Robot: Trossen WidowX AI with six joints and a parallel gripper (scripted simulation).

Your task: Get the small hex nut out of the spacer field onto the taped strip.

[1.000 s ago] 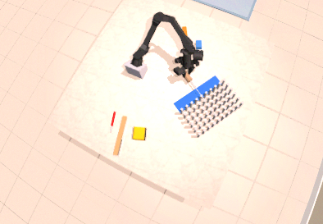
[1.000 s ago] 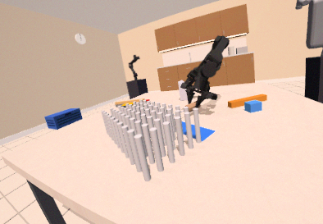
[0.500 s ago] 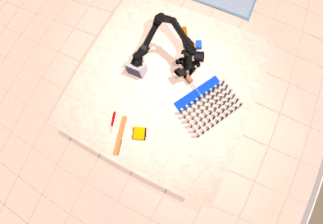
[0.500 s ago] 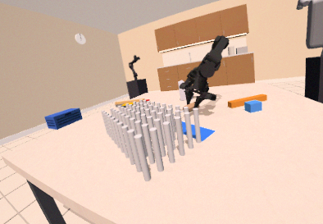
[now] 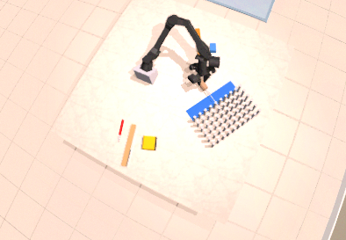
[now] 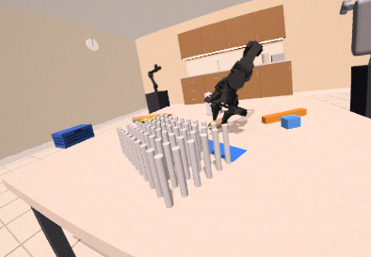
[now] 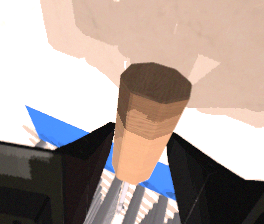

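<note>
My gripper tip is 11 cm short of the blue taped strip, 5 cm to the left of it and 4 cm above it. Also, from my gripper tip: orange bar (18 cm behind, 27 cm to the left, 2 cm below); blue block (8 cm behind, 28 cm to the left, 2 cm below); yellow block (7 cm behind, 49 cm to the right, 1 cm below).
</note>
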